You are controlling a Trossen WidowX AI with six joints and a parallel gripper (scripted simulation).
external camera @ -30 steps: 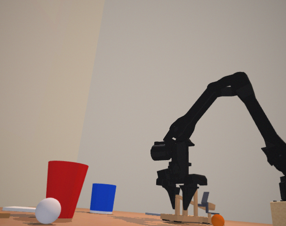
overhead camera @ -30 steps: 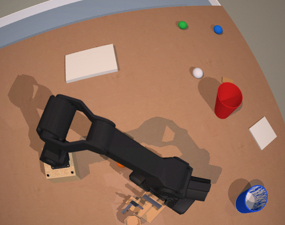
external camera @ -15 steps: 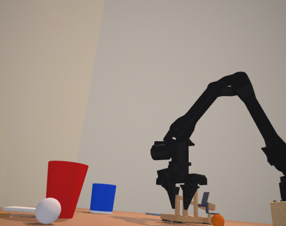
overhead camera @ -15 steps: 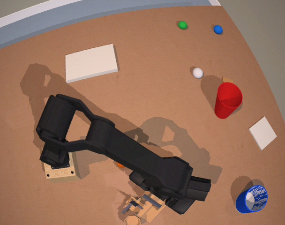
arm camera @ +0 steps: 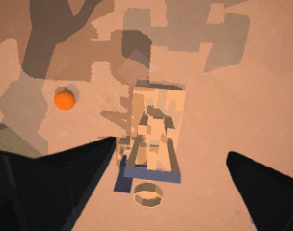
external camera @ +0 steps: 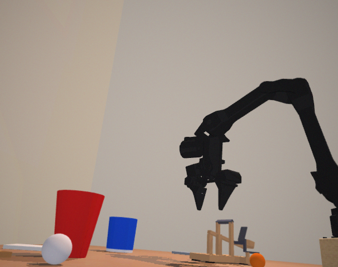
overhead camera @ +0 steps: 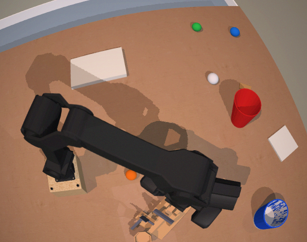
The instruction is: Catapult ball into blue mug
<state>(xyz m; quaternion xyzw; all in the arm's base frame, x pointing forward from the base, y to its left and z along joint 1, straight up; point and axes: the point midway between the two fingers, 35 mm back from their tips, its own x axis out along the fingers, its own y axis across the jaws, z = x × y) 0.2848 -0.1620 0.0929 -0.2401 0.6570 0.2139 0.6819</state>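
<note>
Right now the catapult upright frame is 50 mm below my gripper tip, 40 mm behind it and 20 mm to the right of it. Also, from my gripper tip: blue mug 270 mm ahead, 120 mm to the right, 100 mm below; then orange ball 140 mm to the left, 110 mm below, 100 mm behind; then catapult 80 mm below, 70 mm behind, 30 mm to the right.
</note>
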